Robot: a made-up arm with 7 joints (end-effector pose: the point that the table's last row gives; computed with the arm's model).
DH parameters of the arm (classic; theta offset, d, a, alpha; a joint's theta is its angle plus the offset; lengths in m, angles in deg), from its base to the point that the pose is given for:
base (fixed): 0 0.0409 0 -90
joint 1: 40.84 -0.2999 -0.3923 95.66
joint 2: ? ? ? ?
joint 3: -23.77 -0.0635 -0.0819 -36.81
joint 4: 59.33 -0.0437 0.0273 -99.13
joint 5: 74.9 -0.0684 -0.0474 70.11
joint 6: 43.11 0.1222 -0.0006 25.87
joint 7: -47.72 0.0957 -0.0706 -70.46
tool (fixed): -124.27 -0.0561 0 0
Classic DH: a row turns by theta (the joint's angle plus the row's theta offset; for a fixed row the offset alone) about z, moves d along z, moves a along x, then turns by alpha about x.
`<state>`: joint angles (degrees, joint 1 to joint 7).
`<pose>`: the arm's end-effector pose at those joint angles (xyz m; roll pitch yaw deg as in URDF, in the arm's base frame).
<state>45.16 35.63 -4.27 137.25 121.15 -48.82 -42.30</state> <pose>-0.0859 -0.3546 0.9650 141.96 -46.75 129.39</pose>
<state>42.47 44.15 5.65 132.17 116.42 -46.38 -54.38</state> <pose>-0.1640 -0.4103 0.9388 122.66 -41.23 134.92</pose>
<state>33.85 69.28 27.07 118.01 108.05 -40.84 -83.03</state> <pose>-0.3279 -0.5490 0.7946 82.90 -33.42 139.47</pose>
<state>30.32 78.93 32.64 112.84 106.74 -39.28 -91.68</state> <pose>-0.3660 -0.5923 0.7235 71.10 -33.12 141.45</pose>
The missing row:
joint 2: 0.62 -0.0609 -0.2547 118.3
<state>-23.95 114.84 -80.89 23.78 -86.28 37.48 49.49</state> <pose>-0.2996 -0.4093 0.0260 100.42 34.68 108.50</pose>
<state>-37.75 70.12 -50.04 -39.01 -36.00 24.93 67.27</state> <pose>-0.4813 -0.4535 -0.0855 75.77 61.38 99.71</pose>
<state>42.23 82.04 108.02 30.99 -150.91 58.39 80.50</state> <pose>-0.2194 -0.4978 0.4354 152.49 49.59 -141.16</pose>
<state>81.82 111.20 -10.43 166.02 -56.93 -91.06 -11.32</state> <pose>0.0534 -0.4763 0.2705 -133.87 -3.98 129.18</pose>
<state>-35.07 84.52 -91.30 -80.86 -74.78 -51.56 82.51</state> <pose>-0.2590 -0.4502 0.0669 -87.43 4.29 23.00</pose>
